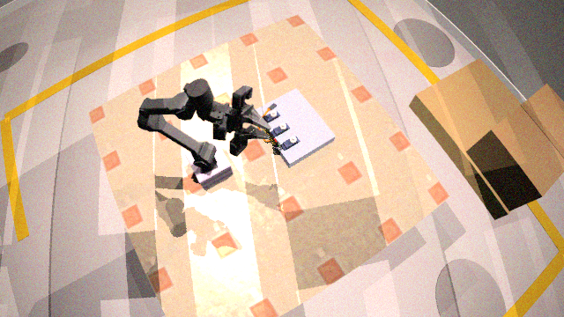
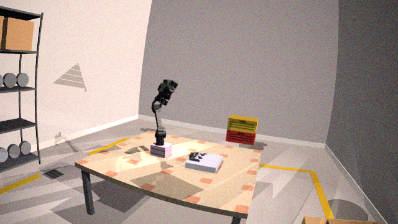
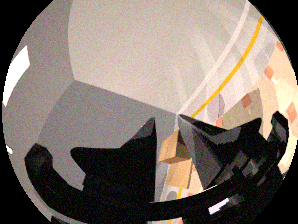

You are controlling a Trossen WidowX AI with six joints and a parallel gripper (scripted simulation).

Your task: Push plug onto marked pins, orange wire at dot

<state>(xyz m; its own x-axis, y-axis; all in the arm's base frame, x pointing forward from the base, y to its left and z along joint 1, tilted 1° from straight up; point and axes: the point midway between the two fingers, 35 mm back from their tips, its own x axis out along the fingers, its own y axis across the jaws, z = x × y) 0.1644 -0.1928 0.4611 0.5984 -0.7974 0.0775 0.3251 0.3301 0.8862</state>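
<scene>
My gripper tip is now 54 cm above the printed holder, 27 cm short of it and 25 cm to the right of it.
</scene>
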